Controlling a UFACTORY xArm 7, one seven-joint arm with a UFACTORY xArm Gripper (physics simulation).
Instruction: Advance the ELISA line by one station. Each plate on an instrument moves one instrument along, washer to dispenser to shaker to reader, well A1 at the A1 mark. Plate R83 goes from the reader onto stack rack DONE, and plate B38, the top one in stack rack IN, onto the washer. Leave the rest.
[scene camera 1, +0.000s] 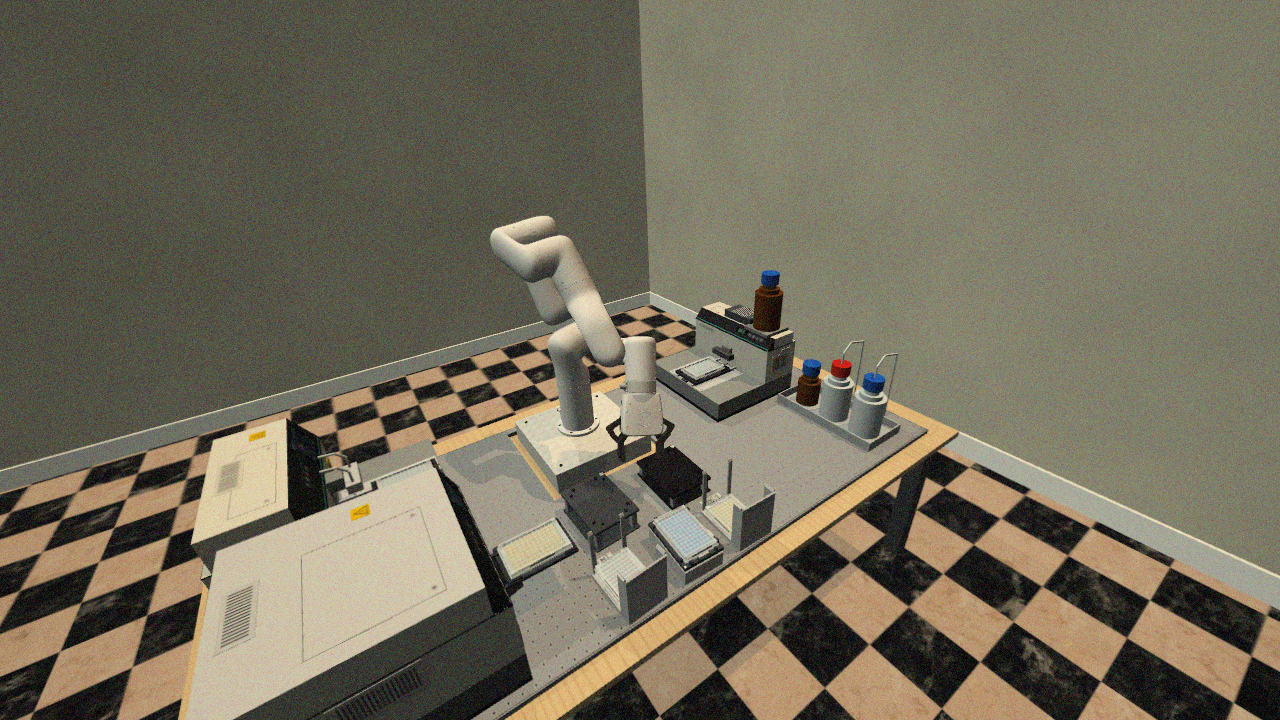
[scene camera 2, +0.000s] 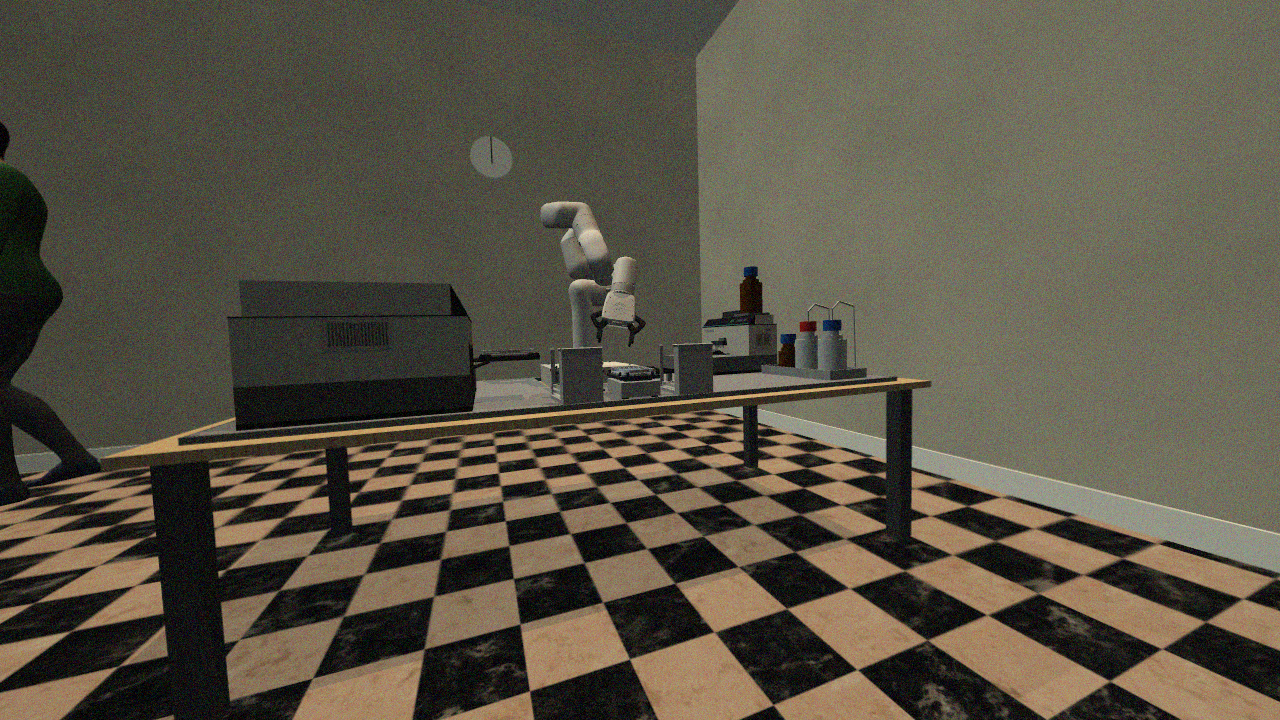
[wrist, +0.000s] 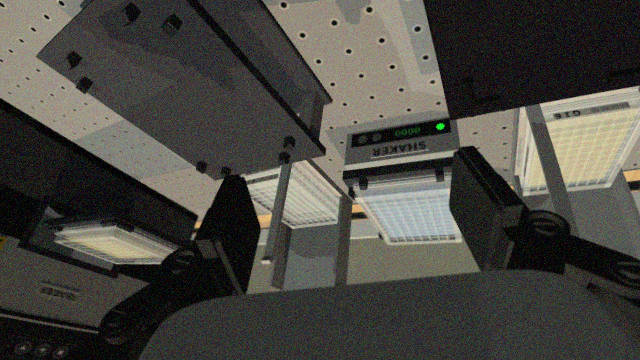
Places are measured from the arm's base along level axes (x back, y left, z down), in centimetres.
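Pixels of known places: gripper, fingertip midpoint: (scene camera 1: 640, 459) (scene camera 2: 614, 343) (wrist: 349, 190); arm's base, link origin: (scene camera 1: 578, 424).
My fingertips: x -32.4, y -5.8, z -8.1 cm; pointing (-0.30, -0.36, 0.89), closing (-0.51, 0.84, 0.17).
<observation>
Ahead of a thing's pixels: the offset from my fingertips to its top centre. "spot": to the spot under its first point.
My gripper (scene camera 1: 640, 450) (scene camera 2: 615, 340) (wrist: 349, 190) is open and empty, above the dark stands behind the shaker. A pale blue plate @[dx -17.9, dy -5.0, dz +6.3 cm] (scene camera 1: 684, 532) (wrist: 417, 215) sits on the shaker (scene camera 1: 702, 566) (scene camera 2: 633, 388) (wrist: 400, 146). The left stack rack @[spot: dx -21.5, dy -21.8, dz +5.4 cm] (scene camera 1: 642, 588) (scene camera 2: 581, 376) (wrist: 312, 257) holds a whitish plate @[dx -14.8, dy -19.6, dz +9.7 cm] (scene camera 1: 617, 570) (wrist: 312, 200). The right stack rack @[spot: dx -27.6, dy +6.8, dz +5.0 cm] (scene camera 1: 754, 517) (scene camera 2: 693, 368) holds a yellowish plate @[dx -21.2, dy +9.5, dz +11.0 cm] (wrist: 585, 145) marked G16. Another yellowish plate @[dx -1.3, dy -31.7, dz +0.7 cm] (scene camera 1: 535, 549) (wrist: 117, 245) lies on the tray of the large left instrument @[dx +4.7, dy -59.6, dz -13.8 cm] (scene camera 1: 358, 582) (scene camera 2: 349, 358). A plate @[dx +21.4, dy +51.8, dz +3.8 cm] (scene camera 1: 703, 368) sits on the back right instrument (scene camera 1: 738, 344). Rack names are unreadable.
A grey stand (scene camera 1: 599, 507) (wrist: 175, 95) and a black stand (scene camera 1: 673, 474) (wrist: 540, 50) stand near the arm base. Another instrument (scene camera 1: 250, 483) is at the back left. Bottles @[dx -19.7, dy +67.4, dz -11.5 cm] (scene camera 1: 836, 397) (scene camera 2: 806, 349) stand in a tray at the right. A brown bottle @[spot: dx +5.1, dy +63.2, dz -18.4 cm] (scene camera 1: 768, 306) tops the back right instrument.
</observation>
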